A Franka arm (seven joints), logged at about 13 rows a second.
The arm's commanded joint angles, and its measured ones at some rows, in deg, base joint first. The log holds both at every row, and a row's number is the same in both.
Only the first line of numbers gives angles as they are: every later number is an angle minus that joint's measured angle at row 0.
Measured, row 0: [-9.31 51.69 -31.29 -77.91 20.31 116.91 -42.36]
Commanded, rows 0 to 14: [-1.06 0.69 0.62 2.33 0.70 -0.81 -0.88]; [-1.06 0.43 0.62 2.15 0.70 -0.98 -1.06]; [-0.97 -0.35 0.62 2.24 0.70 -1.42 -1.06]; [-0.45 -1.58 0.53 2.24 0.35 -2.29 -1.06]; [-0.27 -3.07 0.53 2.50 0.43 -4.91 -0.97]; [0.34 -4.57 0.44 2.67 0.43 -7.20 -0.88]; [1.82 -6.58 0.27 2.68 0.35 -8.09 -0.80]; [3.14 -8.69 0.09 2.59 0.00 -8.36 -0.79]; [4.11 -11.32 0.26 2.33 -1.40 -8.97 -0.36]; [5.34 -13.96 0.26 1.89 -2.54 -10.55 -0.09]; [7.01 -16.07 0.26 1.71 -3.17 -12.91 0.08]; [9.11 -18.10 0.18 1.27 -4.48 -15.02 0.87]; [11.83 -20.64 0.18 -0.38 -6.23 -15.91 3.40]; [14.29 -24.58 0.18 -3.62 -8.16 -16.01 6.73]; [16.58 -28.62 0.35 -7.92 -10.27 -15.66 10.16]
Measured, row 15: [12.12 -20.22 0.24 1.56 -6.56 -16.40 5.21]
